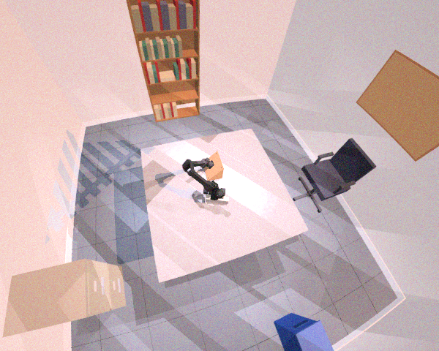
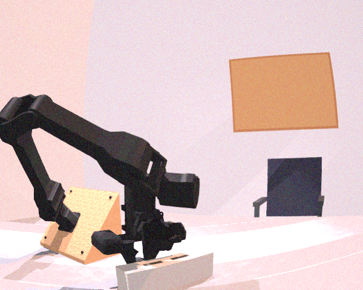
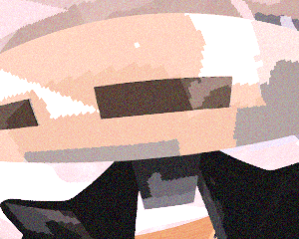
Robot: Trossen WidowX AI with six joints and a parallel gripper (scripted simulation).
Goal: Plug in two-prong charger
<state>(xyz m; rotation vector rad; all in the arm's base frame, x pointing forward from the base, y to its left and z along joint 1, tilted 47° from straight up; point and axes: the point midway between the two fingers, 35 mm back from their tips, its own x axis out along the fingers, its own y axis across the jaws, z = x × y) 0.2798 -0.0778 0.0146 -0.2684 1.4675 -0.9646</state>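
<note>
The black two-prong charger lies 2 cm ahead of my gripper tip, 1 cm to the right of it and 1 cm above it.
</note>
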